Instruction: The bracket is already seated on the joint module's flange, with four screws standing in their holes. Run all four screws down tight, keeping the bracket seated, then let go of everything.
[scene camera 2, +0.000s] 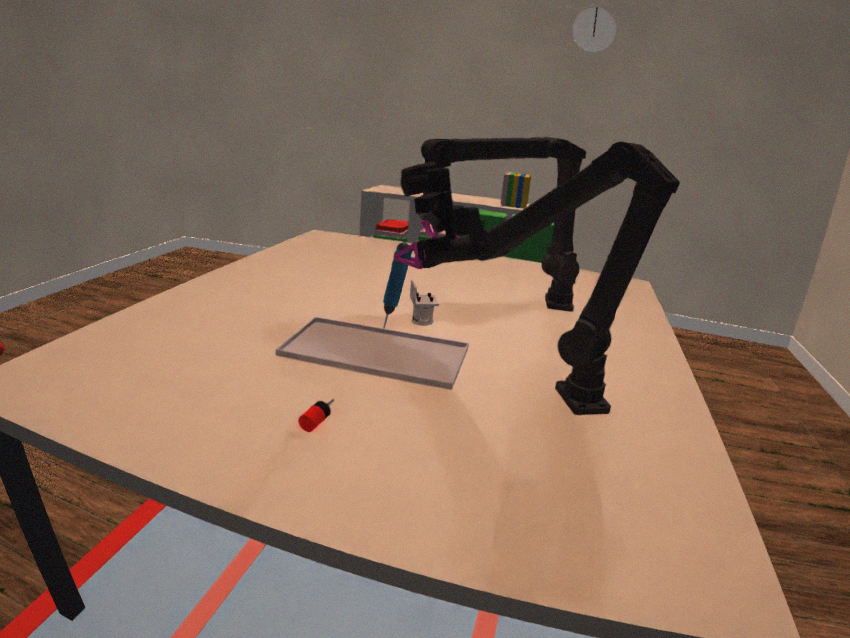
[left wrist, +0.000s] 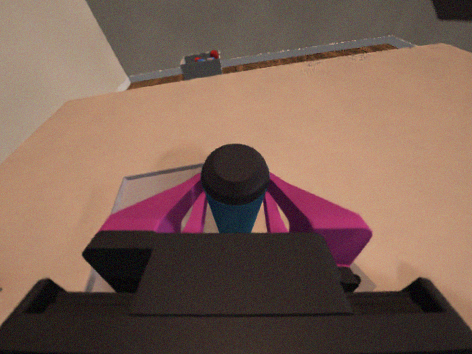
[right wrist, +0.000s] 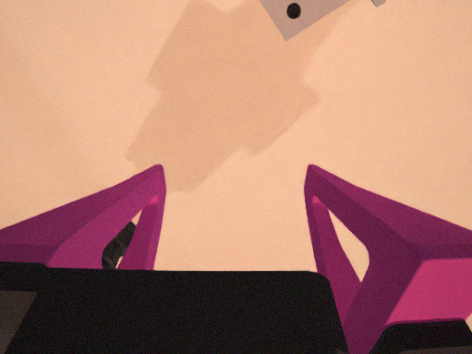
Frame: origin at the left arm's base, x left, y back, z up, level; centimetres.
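Seen in the pictures: left gripper, fingertip midpoint: (scene camera 2: 398, 256) (left wrist: 235, 177); right gripper, fingertip midpoint: (right wrist: 235, 176); left arm's base, link origin: (scene camera 2: 581, 399); right arm's base, link origin: (scene camera 2: 558, 304).
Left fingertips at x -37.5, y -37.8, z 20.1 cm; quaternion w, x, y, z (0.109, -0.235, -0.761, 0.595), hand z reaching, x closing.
Offsets run from my left fingertips to a thing's middle.
My left gripper (scene camera 2: 403, 254) (left wrist: 235, 177) is shut on the blue screwdriver {dx +0.8, dy -0.6, dz -8.3 cm} (scene camera 2: 394, 280) (left wrist: 236, 217), near its black cap. The screwdriver hangs steeply, tip down, at the tray's far edge, beside the joint module. The grey joint module {dx -5.8, dy +8.6, dz -16.9 cm} (scene camera 2: 422, 314) stands upright on the table with the light bracket {dx -5.8, dy +8.6, dz -11.9 cm} (scene camera 2: 426, 301) (right wrist: 287, 22) on top. Small black screw heads show on the bracket; how deep they sit is too small to tell. My right gripper (right wrist: 235, 176) is open and empty above the table, with a corner of the bracket and one screw {dx -7.6, dy +10.3, dz -13.2 cm} (right wrist: 293, 10) at the top of the right wrist view.
A shallow grey tray {dx +14.2, dy -5.7, dz -19.3 cm} (scene camera 2: 363, 372) lies in front of the joint module. A red and black screwdriver {dx +42.8, dy -17.7, dz -18.4 cm} (scene camera 2: 315, 416) lies nearer the table's front edge. A shelf unit (scene camera 2: 371, 218) with books stands behind the table. A grey bin (left wrist: 201, 68) stands beyond the table in the left wrist view.
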